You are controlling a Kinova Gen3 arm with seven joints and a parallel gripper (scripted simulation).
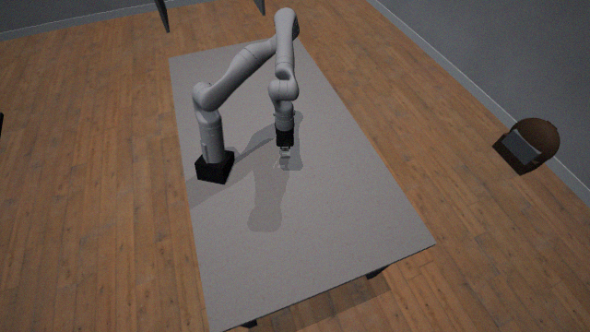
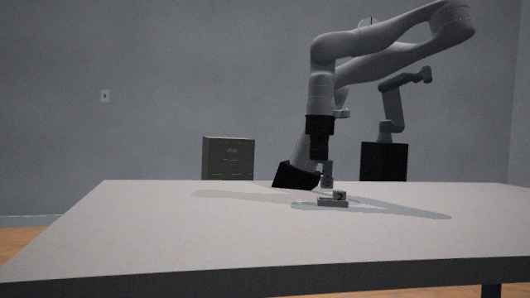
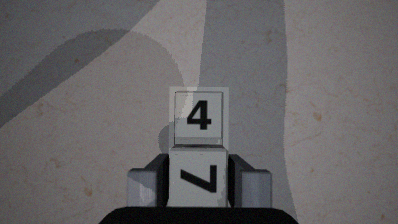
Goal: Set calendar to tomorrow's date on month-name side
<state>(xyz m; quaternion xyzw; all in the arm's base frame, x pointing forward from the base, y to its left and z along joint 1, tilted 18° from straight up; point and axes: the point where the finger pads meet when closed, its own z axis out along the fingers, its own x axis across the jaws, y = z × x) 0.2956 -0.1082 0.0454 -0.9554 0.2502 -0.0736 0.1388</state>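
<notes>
My hand is 10 mm above the digit cube. Also, from my hand: calendar tray 10 mm ahead, 20 mm to the left, 60 mm below.
</notes>
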